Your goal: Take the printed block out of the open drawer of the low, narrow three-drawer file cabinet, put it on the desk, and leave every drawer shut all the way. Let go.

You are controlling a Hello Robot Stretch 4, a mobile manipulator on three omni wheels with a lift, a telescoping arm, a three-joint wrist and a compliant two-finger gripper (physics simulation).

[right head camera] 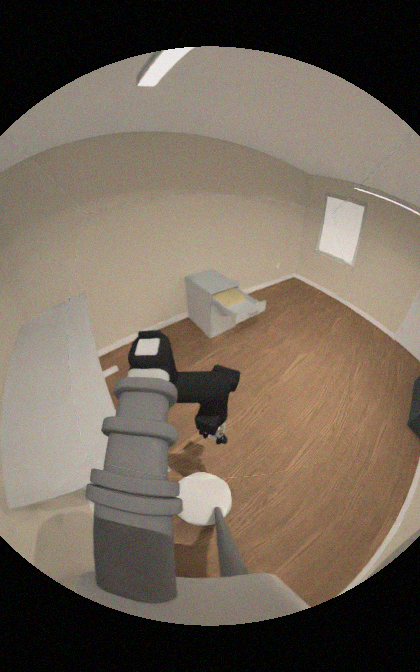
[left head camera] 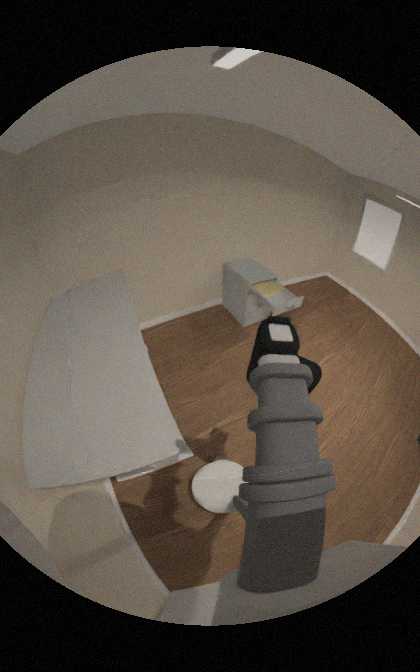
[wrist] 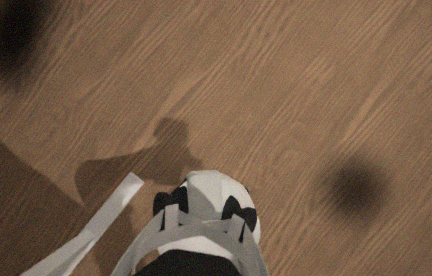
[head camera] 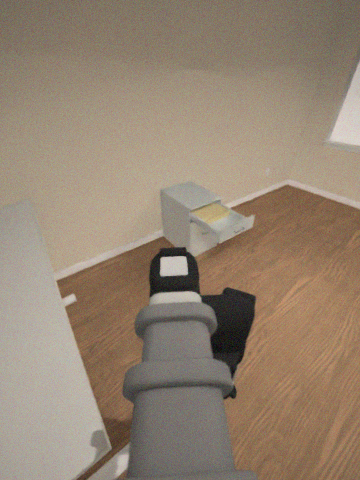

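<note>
My gripper [wrist: 205, 208] [right head camera: 219, 439] points down, high above the wood floor, and is shut on a small white block [wrist: 200, 190]. In the head view the arm hides most of it. The low grey file cabinet [head camera: 182, 210] [left head camera: 242, 285] [right head camera: 202, 295] stands against the far wall, well ahead of me. Its top drawer [head camera: 237, 225] is pulled open and a pale yellow thing [head camera: 212, 213] [left head camera: 269, 288] [right head camera: 229, 297] lies in it. The grey desk [head camera: 34, 343] [left head camera: 90, 375] [right head camera: 45, 400] is to my left.
My white round base [left head camera: 215, 485] [right head camera: 200, 495] sits under the arm, near the desk's white foot [wrist: 105, 218] [head camera: 69, 300]. A window [head camera: 349, 120] is on the right wall. A dark object [right head camera: 415, 405] sits at the far right edge.
</note>
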